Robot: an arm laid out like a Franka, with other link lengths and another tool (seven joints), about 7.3 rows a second.
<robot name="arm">
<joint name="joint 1" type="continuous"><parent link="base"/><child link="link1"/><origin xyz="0 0 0.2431" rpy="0 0 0"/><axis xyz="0 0 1"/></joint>
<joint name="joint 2" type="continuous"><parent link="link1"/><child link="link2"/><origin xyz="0 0 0" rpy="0 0 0"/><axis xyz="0 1 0"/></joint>
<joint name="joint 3" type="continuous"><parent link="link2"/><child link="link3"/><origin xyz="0 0 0.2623" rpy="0 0 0"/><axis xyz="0 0 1"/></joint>
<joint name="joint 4" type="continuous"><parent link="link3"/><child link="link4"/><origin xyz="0.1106 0 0" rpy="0 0 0"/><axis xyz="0 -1 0"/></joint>
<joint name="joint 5" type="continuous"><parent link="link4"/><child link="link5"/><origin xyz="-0.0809 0 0.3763" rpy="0 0 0"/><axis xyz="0 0 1"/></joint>
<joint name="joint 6" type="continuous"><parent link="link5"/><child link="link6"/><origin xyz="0 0 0" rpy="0 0 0"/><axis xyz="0 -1 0"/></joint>
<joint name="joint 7" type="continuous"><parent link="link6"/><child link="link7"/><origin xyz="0.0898 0 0" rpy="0 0 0"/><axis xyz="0 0 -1"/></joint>
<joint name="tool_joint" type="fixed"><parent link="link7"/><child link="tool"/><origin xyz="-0.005 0.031 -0.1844" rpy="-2.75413 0 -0.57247"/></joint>
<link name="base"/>
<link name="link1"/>
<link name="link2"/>
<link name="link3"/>
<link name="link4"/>
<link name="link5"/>
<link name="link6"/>
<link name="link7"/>
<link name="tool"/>
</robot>
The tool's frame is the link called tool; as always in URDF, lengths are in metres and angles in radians. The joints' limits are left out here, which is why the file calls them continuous.
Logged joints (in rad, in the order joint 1, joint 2, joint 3, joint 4, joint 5, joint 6, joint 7), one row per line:
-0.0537, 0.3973, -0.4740, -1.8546, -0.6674, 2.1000, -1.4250
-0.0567, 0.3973, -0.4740, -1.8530, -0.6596, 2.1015, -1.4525
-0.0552, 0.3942, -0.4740, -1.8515, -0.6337, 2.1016, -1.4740
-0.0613, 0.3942, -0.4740, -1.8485, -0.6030, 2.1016, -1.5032
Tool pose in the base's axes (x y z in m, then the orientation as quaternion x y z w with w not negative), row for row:
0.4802, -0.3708, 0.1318, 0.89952, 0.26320, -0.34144, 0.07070
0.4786, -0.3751, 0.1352, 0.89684, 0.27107, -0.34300, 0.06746
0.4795, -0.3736, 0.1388, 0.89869, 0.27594, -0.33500, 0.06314
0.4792, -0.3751, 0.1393, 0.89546, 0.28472, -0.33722, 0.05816
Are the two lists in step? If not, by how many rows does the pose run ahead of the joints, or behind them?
The pose runs 2 rows behind the joints: the pose in row i belongs to the joints in row i - 2.
